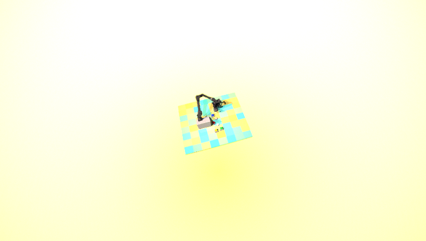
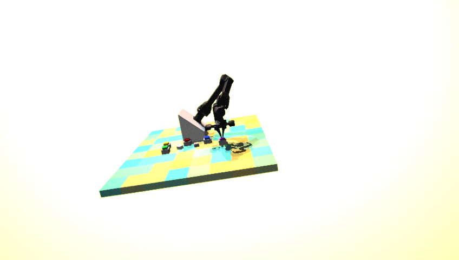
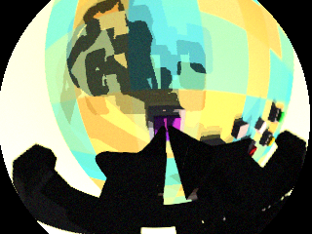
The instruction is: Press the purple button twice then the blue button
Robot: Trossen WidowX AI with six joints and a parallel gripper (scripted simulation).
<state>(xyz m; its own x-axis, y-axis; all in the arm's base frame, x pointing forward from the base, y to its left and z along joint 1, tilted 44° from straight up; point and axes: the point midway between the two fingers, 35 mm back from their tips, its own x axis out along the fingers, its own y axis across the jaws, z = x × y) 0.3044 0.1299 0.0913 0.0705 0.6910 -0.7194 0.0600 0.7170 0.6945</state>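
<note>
Right now my gripper tip is 1 cm above the purple button. The rest, counted from my gripper tip: red button (23 cm to the right, 11 cm behind); then blue button (10 cm to the right, 8 cm behind); then green button (37 cm to the right, 2 cm behind).
</note>
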